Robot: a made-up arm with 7 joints.
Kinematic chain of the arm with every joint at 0, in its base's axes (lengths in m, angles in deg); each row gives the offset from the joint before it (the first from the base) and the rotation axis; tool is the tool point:
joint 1: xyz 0 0 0.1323 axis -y
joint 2: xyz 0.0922 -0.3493 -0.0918 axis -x
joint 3: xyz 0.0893 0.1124 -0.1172 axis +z
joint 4: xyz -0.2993 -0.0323 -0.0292 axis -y
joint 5: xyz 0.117 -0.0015 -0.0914 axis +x
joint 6: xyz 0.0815 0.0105 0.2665 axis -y
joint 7: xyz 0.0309 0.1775 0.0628 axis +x
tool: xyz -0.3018 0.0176 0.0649
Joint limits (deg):
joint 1: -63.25..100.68
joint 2: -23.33..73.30
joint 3: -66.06..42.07
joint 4: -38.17..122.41
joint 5: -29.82..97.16
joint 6: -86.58..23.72
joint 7: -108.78..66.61
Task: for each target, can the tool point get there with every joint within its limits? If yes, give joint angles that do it. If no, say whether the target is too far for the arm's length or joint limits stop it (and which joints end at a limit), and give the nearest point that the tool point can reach.
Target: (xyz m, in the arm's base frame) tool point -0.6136 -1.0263 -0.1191
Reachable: no: joint limits stop it (at a limit: joint 2, joint 3, joint 4) | nearest point -0.4978 -0.9040 -0.0717 | short by 0.175 m
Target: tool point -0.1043 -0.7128 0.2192
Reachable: yes | joints -37.94 2.27 28.80 32.01 64.14 -9.39 -66.03
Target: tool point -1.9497 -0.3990 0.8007
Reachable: no: too far | nearest point -0.8973 -0.3297 0.2843 | short by 1.174 m
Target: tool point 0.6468 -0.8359 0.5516
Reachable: no: joint limits stop it (at a limit: joint 3, joint 4, joint 5, joint 6) | nearest point 0.5552 -0.7498 0.4922 | short by 0.139 m
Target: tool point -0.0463 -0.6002 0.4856
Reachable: yes | joints -46.80 51.22 14.23 63.14 68.74 -28.82 -65.15
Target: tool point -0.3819 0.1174 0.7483
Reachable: no: joint limits stop it (at a limit: joint 1, joint 2, joint 4, joint 6) | nearest point -0.3540 0.0911 0.6809 | short by 0.078 m
